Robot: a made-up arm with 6 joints.
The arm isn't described. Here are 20 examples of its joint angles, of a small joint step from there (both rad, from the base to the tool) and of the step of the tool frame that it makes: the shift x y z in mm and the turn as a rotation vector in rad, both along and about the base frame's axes.
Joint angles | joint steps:
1: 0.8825 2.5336 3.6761 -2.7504 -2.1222 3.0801 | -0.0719 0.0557 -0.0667 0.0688 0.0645 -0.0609
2: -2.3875 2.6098 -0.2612 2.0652 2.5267 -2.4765 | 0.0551 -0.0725 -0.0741 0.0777 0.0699 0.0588
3: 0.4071 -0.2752 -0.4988 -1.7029 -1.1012 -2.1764 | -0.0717 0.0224 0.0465 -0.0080 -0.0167 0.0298
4: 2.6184 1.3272 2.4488 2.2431 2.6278 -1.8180 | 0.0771 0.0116 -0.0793 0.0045 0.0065 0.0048
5: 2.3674 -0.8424 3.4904 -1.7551 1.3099 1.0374 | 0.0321 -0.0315 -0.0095 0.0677 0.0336 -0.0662
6: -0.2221 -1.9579 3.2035 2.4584 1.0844 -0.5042 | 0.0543 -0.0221 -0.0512 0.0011 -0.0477 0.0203
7: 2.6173 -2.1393 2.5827 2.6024 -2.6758 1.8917 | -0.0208 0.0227 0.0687 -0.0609 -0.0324 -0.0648
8: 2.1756 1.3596 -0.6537 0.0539 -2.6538 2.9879 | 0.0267 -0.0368 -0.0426 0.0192 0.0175 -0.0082
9: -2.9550 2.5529 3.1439 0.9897 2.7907 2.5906 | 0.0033 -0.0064 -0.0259 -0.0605 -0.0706 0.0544
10: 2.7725 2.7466 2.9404 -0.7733 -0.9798 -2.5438 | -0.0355 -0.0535 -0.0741 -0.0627 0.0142 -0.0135
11: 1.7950 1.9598 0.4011 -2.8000 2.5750 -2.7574 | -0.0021 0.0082 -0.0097 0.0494 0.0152 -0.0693
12: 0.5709 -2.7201 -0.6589 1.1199 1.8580 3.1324 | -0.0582 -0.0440 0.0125 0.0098 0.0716 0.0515
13: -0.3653 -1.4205 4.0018 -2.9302 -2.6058 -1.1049 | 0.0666 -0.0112 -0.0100 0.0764 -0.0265 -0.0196
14: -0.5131 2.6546 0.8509 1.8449 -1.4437 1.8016 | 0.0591 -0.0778 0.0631 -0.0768 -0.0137 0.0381
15: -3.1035 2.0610 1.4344 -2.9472 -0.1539 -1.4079 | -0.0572 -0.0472 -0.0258 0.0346 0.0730 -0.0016
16: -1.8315 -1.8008 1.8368 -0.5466 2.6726 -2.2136 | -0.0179 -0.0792 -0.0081 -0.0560 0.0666 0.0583
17: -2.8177 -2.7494 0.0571 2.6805 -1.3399 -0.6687 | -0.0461 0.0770 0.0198 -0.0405 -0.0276 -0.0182
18: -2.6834 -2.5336 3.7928 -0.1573 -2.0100 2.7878 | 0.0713 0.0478 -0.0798 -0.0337 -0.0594 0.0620
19: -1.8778 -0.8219 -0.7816 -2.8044 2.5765 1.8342 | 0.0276 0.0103 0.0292 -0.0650 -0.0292 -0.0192
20: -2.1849 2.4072 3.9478 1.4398 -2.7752 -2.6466 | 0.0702 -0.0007 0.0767 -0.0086 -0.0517 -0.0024
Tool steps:
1: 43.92 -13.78 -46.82 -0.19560 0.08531 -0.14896
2: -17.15 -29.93 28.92 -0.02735 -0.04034 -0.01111
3: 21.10 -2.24 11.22 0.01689 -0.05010 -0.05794
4: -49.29 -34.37 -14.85 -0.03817 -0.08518 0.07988
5: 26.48 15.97 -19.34 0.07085 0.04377 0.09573
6: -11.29 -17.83 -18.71 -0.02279 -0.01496 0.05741
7: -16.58 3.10 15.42 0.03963 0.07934 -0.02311
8: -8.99 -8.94 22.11 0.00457 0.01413 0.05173
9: -11.27 1.55 -5.61 -0.12049 -0.06694 0.00601
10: -19.79 25.74 1.58 -0.07414 0.00992 -0.04033
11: 5.90 -11.99 -4.01 -0.00956 -0.04330 0.10592
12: -8.59 29.79 -25.35 0.03261 -0.13382 -0.07399
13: -23.03 -23.32 -12.04 -0.05410 -0.00725 0.14782
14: 87.50 -31.15 31.24 -0.07956 -0.07933 -0.00868
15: -22.31 47.41 28.71 0.03616 -0.04968 -0.05049
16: 14.58 -21.96 -65.87 -0.07675 0.14852 -0.02401
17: 41.94 -13.54 35.45 0.04792 -0.01078 -0.03307
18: 16.57 10.31 -29.63 0.02808 -0.18536 0.13466
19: -1.21 -1.09 18.06 -0.06192 -0.03242 0.02875
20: 30.50 9.67 -8.52 -0.08769 -0.00397 0.07693
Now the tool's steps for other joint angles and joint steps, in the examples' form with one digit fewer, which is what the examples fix.
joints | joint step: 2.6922 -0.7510 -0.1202 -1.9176 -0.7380 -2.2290 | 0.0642 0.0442 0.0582 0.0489 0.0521 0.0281
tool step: -12.0 16.3 21.6 0.0275 0.0041 -0.0220
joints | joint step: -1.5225 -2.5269 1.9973 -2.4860 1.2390 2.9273 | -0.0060 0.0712 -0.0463 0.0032 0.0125 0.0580
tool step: -0.3 71.8 44.4 0.1626 -0.0328 0.0063
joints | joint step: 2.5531 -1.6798 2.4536 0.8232 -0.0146 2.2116 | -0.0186 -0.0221 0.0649 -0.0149 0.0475 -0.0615
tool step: -30.3 5.9 -22.1 0.0744 0.0934 -0.1022
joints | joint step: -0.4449 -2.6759 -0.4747 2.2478 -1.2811 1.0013 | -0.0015 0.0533 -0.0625 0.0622 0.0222 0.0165
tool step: 5.0 4.4 47.7 0.0891 0.1150 -0.0615
